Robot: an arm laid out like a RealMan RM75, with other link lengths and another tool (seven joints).
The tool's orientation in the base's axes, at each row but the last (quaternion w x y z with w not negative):
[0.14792 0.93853 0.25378 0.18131]
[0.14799 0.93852 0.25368 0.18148]
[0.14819 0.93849 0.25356 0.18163]
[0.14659 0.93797 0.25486 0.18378]
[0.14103 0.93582 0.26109 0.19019]
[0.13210 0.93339 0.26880 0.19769]
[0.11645 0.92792 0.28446 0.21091]
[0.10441 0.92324 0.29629 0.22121]
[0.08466 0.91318 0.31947 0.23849]
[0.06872 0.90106 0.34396 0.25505]
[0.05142 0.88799 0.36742 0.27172]
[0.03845 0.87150 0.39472 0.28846]
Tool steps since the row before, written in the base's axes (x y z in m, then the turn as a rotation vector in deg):
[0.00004 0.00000 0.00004 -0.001 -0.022 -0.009]
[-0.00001 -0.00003 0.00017 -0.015 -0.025 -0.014]
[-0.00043 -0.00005 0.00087 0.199 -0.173 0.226]
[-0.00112 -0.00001 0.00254 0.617 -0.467 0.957]
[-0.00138 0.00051 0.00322 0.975 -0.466 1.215]
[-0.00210 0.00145 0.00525 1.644 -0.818 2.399]
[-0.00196 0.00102 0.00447 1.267 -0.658 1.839]
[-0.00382 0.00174 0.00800 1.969 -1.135 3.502]
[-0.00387 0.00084 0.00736 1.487 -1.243 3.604]
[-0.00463 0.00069 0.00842 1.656 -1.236 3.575]
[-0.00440 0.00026 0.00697 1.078 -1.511 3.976]
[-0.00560 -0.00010 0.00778 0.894 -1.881 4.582]
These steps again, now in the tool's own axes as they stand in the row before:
[0.00004 0.00003 -0.00002 -0.015 0.014 0.012]
[0.00002 0.00008 -0.00015 -0.029 0.009 0.011]
[-0.00014 0.00018 -0.00094 0.129 0.311 -0.086]
[-0.00022 0.00047 -0.00273 0.505 1.001 -0.508]
[0.00009 0.00015 -0.00354 0.862 1.249 -0.583]
[0.00074 -0.00028 -0.00578 1.540 2.257 -1.290]
[0.00057 -0.00026 -0.00495 1.168 1.758 -0.982]
[0.00103 -0.00072 -0.00895 1.971 3.031 -2.087]
[0.00069 -0.00050 -0.00831 1.614 2.885 -2.411]
[0.00099 -0.00071 -0.00956 1.713 2.970 -2.300]
[0.00071 -0.00091 -0.00817 1.368 2.925 -2.971]
[0.00068 -0.00137 -0.00946 1.295 3.235 -3.632]

